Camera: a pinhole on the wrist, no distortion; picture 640 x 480 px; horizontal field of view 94.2 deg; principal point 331.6 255.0 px. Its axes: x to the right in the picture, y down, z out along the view. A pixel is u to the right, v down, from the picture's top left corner.
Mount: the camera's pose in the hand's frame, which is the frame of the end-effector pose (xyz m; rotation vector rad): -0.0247 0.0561 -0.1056 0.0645 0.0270 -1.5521
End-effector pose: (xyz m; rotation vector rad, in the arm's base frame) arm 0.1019 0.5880 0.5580 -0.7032 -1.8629 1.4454
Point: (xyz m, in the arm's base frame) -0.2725 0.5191 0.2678
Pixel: 186.8 364.6
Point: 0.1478 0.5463 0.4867
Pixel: 301.8 128.8
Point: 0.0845 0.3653 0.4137
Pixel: 279.6 95.0
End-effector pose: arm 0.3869 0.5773 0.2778 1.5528 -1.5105 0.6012
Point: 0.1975 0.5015 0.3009
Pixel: 121.7 355.0
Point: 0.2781 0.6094 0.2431
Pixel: 203.5 170.2
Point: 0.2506 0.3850 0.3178
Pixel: 245.4 421.9
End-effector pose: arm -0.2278 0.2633 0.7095 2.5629 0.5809 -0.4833
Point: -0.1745 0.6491 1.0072
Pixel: behind the camera
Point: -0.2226 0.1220 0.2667
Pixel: 370.4 356.2
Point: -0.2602 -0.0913 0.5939
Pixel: 179.1 214.5
